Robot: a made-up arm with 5 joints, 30 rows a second.
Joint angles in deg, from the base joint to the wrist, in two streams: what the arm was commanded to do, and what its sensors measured. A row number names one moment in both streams.
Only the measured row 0 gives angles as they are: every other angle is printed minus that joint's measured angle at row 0.
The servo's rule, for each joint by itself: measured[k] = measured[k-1] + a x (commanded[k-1-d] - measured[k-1]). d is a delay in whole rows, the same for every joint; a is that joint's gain. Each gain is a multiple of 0.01, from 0.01 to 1. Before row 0 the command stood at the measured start. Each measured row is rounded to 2 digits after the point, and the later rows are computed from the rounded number. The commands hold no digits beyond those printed.
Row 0, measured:
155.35 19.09 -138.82 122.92 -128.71
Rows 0 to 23, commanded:
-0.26 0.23 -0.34 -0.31 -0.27
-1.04 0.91 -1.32 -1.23 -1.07
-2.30 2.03 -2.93 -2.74 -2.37
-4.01 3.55 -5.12 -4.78 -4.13
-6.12 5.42 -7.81 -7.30 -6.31
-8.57 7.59 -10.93 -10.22 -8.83
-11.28 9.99 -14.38 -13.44 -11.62
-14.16 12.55 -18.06 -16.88 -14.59
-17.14 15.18 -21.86 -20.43 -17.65
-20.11 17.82 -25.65 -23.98 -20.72
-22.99 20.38 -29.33 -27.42 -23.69
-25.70 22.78 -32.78 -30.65 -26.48
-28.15 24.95 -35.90 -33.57 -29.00
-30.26 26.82 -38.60 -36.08 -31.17
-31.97 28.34 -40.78 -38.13 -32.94
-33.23 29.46 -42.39 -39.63 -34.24
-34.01 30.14 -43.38 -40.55 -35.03
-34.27 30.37 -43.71 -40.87 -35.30
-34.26 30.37 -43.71 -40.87 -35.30
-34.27 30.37 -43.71 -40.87 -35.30
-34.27 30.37 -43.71 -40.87 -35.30
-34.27 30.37 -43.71 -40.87 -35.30
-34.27 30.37 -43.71 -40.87 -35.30
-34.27 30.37 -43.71 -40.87 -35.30
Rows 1 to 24, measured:
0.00 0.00 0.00 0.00 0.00
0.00 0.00 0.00 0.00 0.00
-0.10 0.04 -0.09 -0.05 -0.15
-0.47 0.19 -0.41 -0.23 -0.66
-1.18 0.50 -1.07 -0.61 -1.60
-2.28 1.02 -2.12 -1.24 -2.99
-3.78 1.77 -3.60 -2.15 -4.82
-5.65 2.76 -5.51 -3.36 -7.03
-7.85 3.99 -7.82 -4.87 -9.55
-10.31 5.45 -10.48 -6.67 -12.32
-12.97 7.10 -13.44 -8.73 -15.25
-15.75 8.92 -16.61 -11.02 -18.26
-18.57 10.87 -19.92 -13.48 -21.25
-21.35 12.89 -23.26 -16.06 -24.13
-24.00 14.94 -26.55 -18.69 -26.81
-26.44 16.96 -29.68 -21.30 -29.21
-28.60 18.89 -32.57 -23.82 -31.26
-30.41 20.69 -35.12 -26.19 -32.90
-31.81 22.30 -37.27 -28.34 -34.07
-32.77 23.67 -38.94 -30.22 -34.75
-33.35 24.81 -40.18 -31.82 -35.05
-33.71 25.76 -41.10 -33.18 -35.19
-33.93 26.54 -41.78 -34.33 -35.25
-34.06 27.19 -42.28 -35.31 -35.28
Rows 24 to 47, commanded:
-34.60 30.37 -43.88 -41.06 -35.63
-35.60 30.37 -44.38 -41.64 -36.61
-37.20 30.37 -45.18 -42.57 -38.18
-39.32 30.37 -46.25 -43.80 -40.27
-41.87 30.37 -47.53 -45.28 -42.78
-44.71 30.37 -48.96 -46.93 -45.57
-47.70 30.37 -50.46 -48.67 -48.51
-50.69 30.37 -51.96 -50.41 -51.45
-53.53 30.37 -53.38 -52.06 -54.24
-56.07 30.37 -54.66 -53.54 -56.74
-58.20 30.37 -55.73 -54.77 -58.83
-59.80 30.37 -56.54 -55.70 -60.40
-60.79 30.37 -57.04 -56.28 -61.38
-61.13 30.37 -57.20 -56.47 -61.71
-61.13 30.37 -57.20 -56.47 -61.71
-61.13 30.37 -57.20 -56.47 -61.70
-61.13 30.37 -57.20 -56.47 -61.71
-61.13 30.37 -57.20 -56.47 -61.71
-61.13 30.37 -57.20 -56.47 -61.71
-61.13 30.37 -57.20 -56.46 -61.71
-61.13 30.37 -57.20 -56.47 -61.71
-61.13 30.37 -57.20 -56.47 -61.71
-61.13 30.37 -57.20 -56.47 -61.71
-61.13 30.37 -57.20 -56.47 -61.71
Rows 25 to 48, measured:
-34.14 27.73 -42.65 -36.14 -35.29
-34.19 28.18 -42.93 -36.85 -35.30
-34.35 28.55 -43.18 -37.48 -35.48
-34.84 28.86 -43.49 -38.10 -36.10
-35.76 29.12 -43.93 -38.77 -37.24
-37.15 29.33 -44.53 -39.52 -38.91
-38.99 29.51 -45.31 -40.38 -41.04
-41.22 29.66 -46.26 -41.36 -43.53
-43.75 29.78 -47.35 -42.46 -46.27
-46.46 29.88 -48.55 -43.65 -49.12
-49.22 29.96 -49.81 -44.91 -51.94
-51.89 30.03 -51.07 -46.20 -54.58
-54.35 30.09 -52.28 -47.49 -56.92
-56.48 30.14 -53.39 -48.72 -58.83
-58.16 30.18 -54.34 -49.85 -60.23
-59.32 30.21 -55.08 -50.84 -61.04
-60.03 30.24 -55.63 -51.68 -61.41
-60.46 30.26 -56.04 -52.40 -61.57
-60.72 30.28 -56.34 -53.01 -61.65
-60.88 30.30 -56.56 -53.53 -61.68
-60.98 30.31 -56.73 -53.97 -61.70
-61.04 30.32 -56.85 -54.34 -61.71
-61.08 30.33 -56.94 -54.66 -61.71
-61.10 30.34 -57.01 -54.93 -61.71

